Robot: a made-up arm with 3 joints. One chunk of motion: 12 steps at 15 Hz.
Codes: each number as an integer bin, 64 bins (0 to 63) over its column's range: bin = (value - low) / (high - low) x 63, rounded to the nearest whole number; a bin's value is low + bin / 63 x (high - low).
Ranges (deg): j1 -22..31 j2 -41..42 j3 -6..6
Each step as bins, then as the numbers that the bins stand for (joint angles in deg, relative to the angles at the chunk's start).
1 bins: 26 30 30
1 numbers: -0.13 -1.48 -0.29
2 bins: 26 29 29
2 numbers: -0.13 -2.79 -0.48
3 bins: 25 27 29
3 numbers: -0.97 -5.43 -0.48
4 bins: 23 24 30
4 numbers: -2.65 -9.38 -0.29
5 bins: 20 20 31
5 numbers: -5.17 -14.65 -0.10
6 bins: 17 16 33
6 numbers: -7.70 -19.92 0.29
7 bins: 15 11 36
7 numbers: -9.38 -26.51 0.86
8 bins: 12 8 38
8 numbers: -11.90 -30.46 1.24
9 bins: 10 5 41
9 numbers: -13.59 -34.41 1.81
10 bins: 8 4 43
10 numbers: -15.27 -35.73 2.19
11 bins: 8 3 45
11 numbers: -15.27 -37.05 2.57
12 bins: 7 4 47
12 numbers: -16.11 -35.73 2.95
